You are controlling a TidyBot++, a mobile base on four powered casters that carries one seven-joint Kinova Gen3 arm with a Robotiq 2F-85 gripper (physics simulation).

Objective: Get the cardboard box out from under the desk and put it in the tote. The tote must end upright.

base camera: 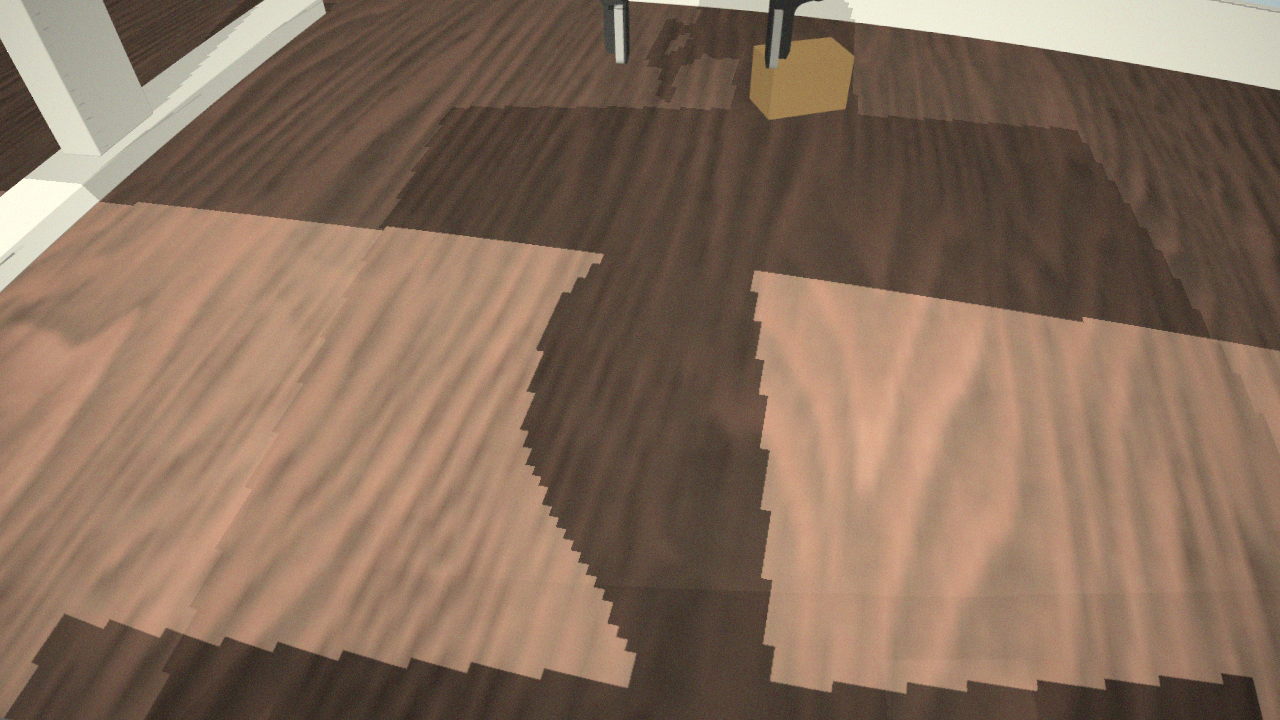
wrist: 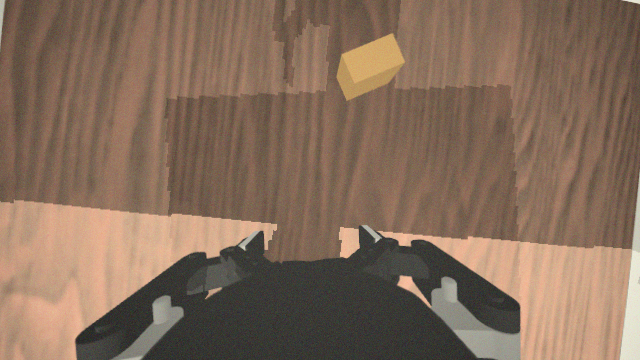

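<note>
The small tan cardboard box lies on the wooden floor in the desk's shadow. In the base camera view it is at the top, right of centre; in the wrist view it is above and a little right of the fingers, turned at an angle. My gripper is open with nothing between its fingers, pointing down above the floor. In the base camera view its right finger overlaps the box's left part; in the wrist view the box stands apart, ahead of the fingertips. The tote does not show in either view.
A white desk leg with its long foot stands at the left in the base camera view. A white baseboard runs along the wall at the top right. Shadows with stepped edges cross the floor.
</note>
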